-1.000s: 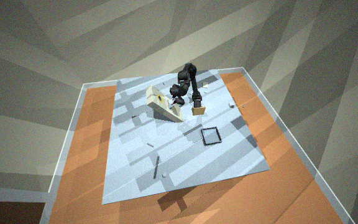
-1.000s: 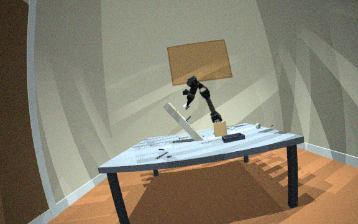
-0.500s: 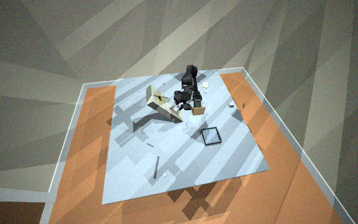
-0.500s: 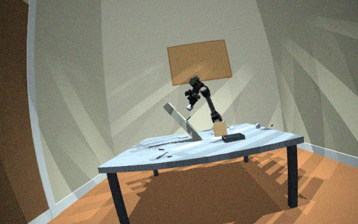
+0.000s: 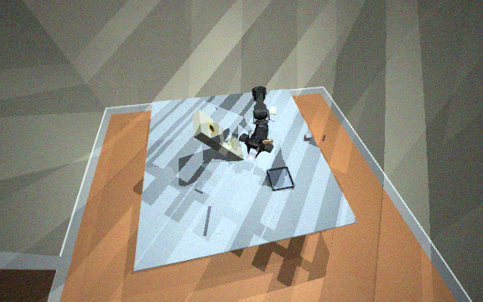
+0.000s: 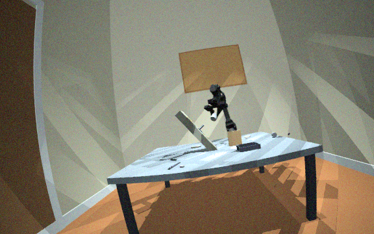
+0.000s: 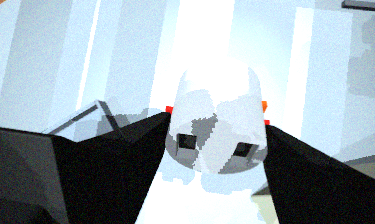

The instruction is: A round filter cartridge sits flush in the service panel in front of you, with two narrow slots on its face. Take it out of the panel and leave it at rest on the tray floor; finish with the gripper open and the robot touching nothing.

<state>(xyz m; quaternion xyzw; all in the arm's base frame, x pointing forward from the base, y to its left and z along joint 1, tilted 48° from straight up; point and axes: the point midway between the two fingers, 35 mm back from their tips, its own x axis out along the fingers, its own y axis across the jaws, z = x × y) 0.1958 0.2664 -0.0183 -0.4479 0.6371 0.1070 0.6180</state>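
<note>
Right now the tray is 20 cm behind my gripper tip, 8 cm to the left of it and 26 cm below it. From my gripper tip the other things lie so: round filter cartridge right at my gripper tip.
</note>
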